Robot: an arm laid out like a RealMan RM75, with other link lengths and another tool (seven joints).
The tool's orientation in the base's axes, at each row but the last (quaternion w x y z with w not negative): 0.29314, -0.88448, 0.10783, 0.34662; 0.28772, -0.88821, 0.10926, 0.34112; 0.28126, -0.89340, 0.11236, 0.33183; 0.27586, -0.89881, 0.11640, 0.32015; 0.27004, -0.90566, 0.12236, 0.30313; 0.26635, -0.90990, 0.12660, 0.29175; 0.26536, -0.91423, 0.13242, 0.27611; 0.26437, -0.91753, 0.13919, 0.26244
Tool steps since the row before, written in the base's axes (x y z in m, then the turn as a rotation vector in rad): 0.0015, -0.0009, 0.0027, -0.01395, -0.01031, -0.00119; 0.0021, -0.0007, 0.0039, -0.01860, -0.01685, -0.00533; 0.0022, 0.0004, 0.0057, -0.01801, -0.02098, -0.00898; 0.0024, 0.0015, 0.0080, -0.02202, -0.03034, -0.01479; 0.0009, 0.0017, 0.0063, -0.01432, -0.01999, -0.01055; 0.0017, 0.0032, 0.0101, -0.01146, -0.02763, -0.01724; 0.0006, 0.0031, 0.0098, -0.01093, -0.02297, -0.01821; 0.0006, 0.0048, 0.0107, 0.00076, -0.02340, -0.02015
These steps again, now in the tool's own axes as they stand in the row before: -0.0007, -0.0011, -0.0029, -0.00960, 0.01432, 0.00225; -0.0010, -0.0020, -0.0039, -0.01030, 0.02325, 0.00344; -0.0021, -0.0036, -0.0045, -0.00740, 0.02795, 0.00301; -0.0033, -0.0055, -0.0055, -0.00646, 0.03963, 0.00346; -0.0033, -0.0044, -0.0037, -0.00361, 0.02637, 0.00273; -0.0049, -0.0074, -0.0059, 0.00325, 0.03433, 0.00174; -0.0054, -0.0068, -0.0055, 0.00379, 0.03068, 0.00479; -0.0060, -0.0086, -0.0053, 0.01454, 0.02723, 0.00119
